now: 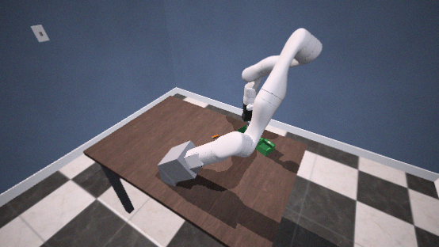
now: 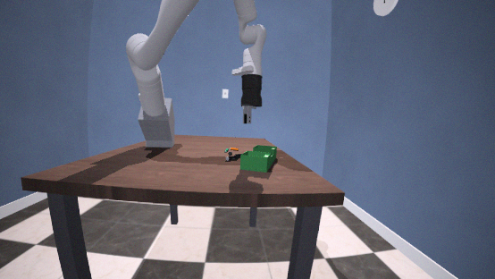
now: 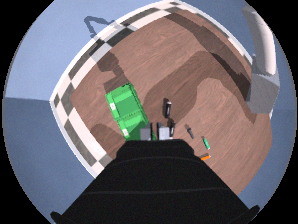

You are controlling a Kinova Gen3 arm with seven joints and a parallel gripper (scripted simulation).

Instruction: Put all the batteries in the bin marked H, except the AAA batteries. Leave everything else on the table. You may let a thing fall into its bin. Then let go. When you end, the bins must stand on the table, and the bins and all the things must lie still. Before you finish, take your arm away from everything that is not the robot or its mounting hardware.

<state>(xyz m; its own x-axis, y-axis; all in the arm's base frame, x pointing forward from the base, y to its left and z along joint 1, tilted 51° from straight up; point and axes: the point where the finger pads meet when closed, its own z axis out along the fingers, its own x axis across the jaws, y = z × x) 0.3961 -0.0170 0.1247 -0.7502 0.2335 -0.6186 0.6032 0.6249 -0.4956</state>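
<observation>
Right now my hand is 130 mm above the green bin, 60 mm short of it and 30 mm to the left of it. The rest, counted from my hand: green cell 180 mm to the left, 150 mm below, 80 mm behind; orange cell 220 mm to the left, 150 mm below, 50 mm behind; dark piece 150 mm below, 100 mm to the left, 60 mm behind.
</observation>
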